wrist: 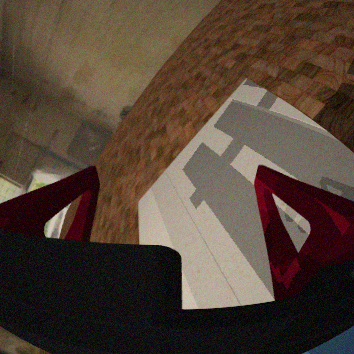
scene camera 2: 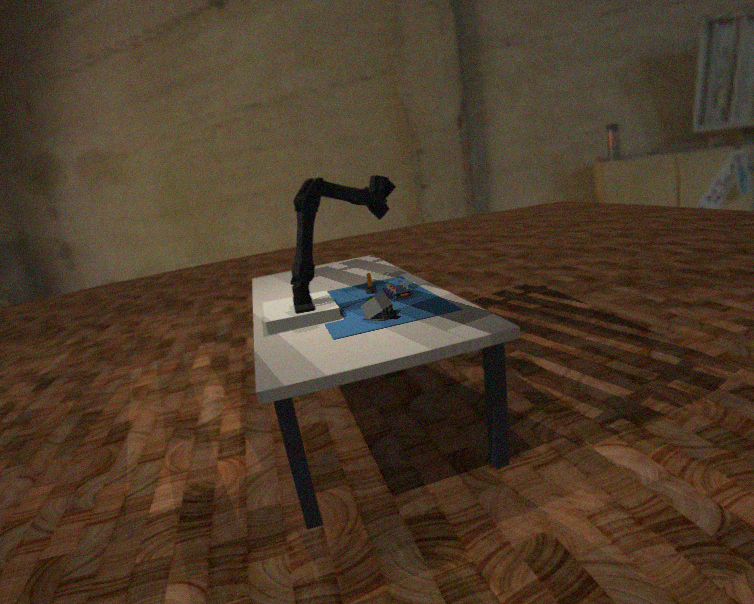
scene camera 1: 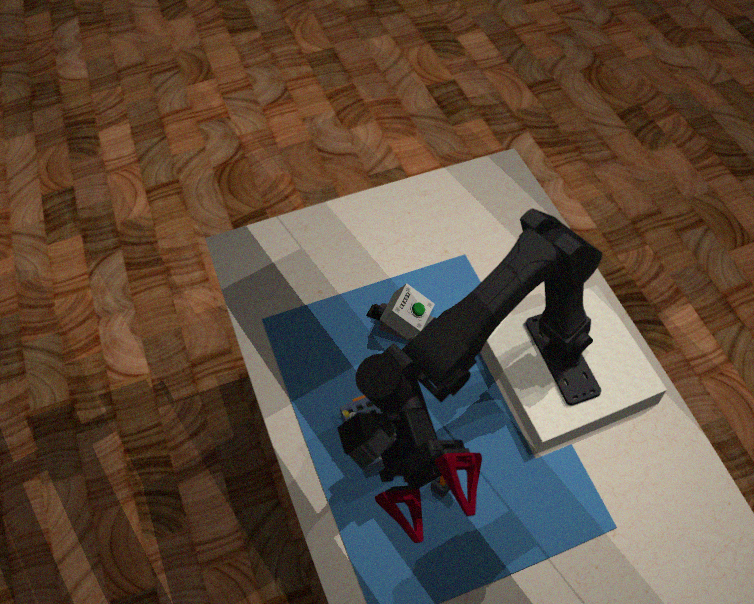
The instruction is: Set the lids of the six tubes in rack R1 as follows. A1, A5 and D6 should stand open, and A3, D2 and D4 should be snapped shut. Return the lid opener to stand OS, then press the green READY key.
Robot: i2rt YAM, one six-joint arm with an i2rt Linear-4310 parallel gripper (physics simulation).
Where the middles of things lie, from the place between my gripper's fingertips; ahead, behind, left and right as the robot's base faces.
Labels:
The grey box with green button point(scene camera 1: 408, 311) lies 530 mm to the right of my hand, 310 mm below it and 130 mm behind it.

